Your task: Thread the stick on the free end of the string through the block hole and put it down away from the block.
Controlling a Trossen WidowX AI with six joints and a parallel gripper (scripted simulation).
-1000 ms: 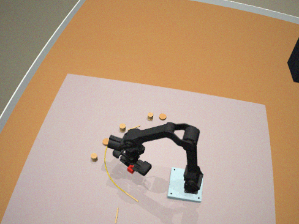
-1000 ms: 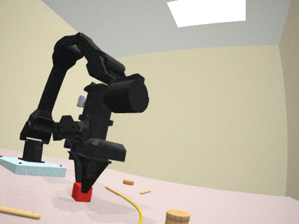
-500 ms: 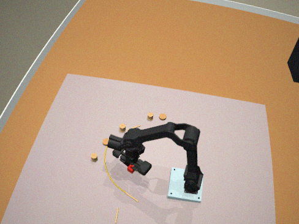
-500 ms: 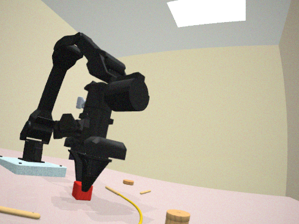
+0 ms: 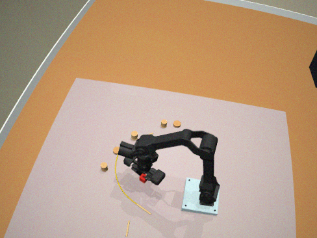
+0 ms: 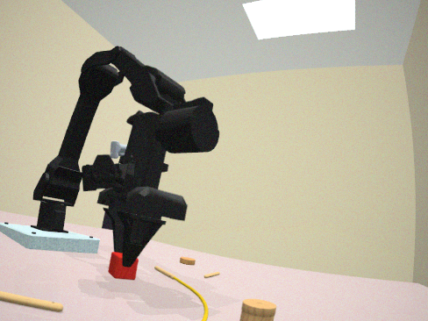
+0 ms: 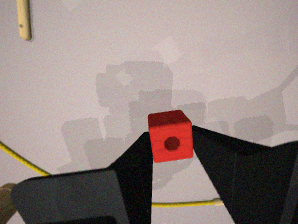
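Right now the red block is right at my gripper tip. The rest, counted from my gripper tip: round button 160 mm ahead, 130 mm to the right, 20 mm below.
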